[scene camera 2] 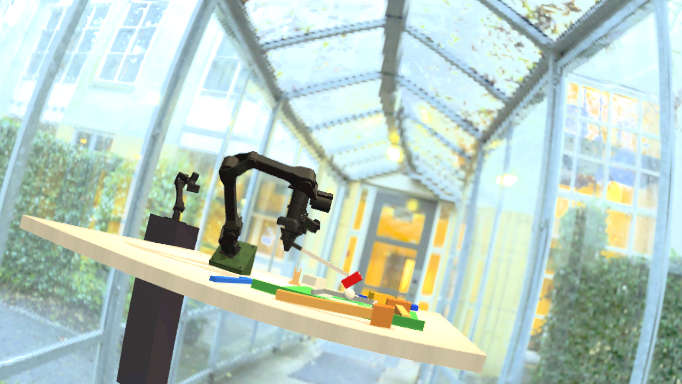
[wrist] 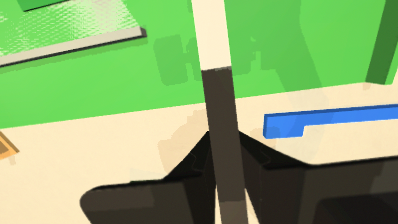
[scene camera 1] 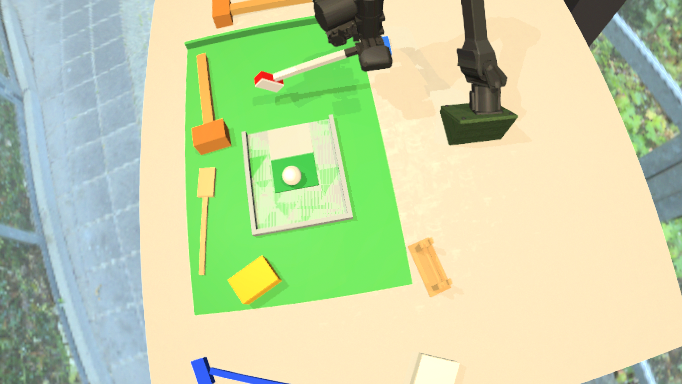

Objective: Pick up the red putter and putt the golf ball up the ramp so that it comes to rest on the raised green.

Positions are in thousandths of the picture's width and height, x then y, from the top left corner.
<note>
My gripper (scene camera 1: 539, 145) carries a red putter. Further things: a tan paddle (scene camera 1: 304, 460), a yellow block (scene camera 1: 372, 733), an orange mallet (scene camera 1: 313, 353), an orange mallet (scene camera 2: 559, 824) and a wooden rack (scene camera 1: 625, 678).
My gripper shows as well in scene camera 2 (scene camera 2: 420, 655) and in the wrist view (wrist: 554, 600). The wrist view does not show the tan paddle: it is out of frame. The wrist view does not show the yellow block: it is out of frame.
</note>
